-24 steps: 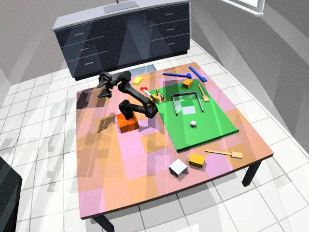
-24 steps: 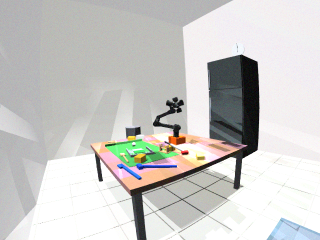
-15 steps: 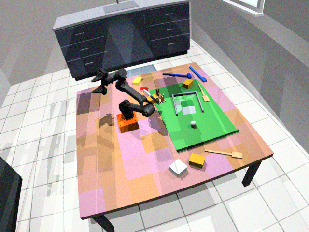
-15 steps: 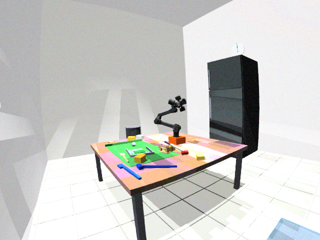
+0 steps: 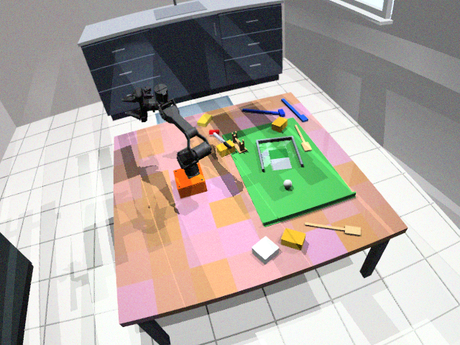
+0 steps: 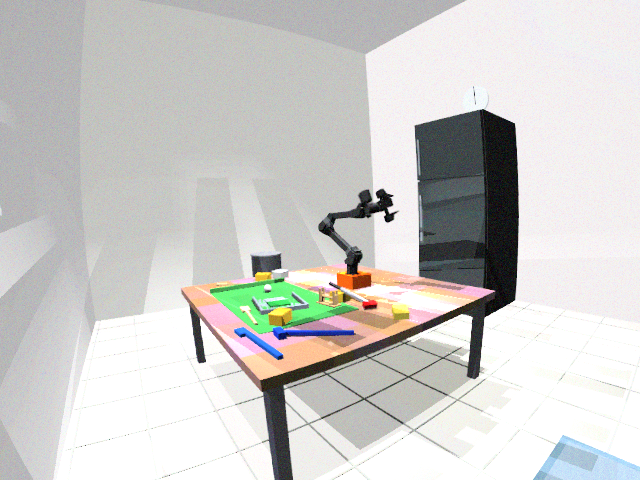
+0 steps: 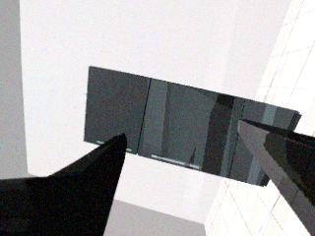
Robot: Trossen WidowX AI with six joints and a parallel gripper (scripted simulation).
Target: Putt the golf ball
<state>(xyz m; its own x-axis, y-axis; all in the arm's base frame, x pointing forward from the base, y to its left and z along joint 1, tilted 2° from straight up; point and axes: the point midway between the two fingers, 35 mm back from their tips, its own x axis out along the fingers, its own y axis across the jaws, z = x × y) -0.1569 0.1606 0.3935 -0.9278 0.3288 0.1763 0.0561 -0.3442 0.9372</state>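
The red putter lies 46 cm ahead of my gripper tip, 4 cm to the left of it and 43 cm below it. Also, from my gripper tip: white golf ball (59 cm ahead, 46 cm to the right, 44 cm below); green mat (67 cm ahead, 29 cm to the right, 47 cm below); small wooden rack (54 cm ahead, 4 cm to the right, 43 cm below).
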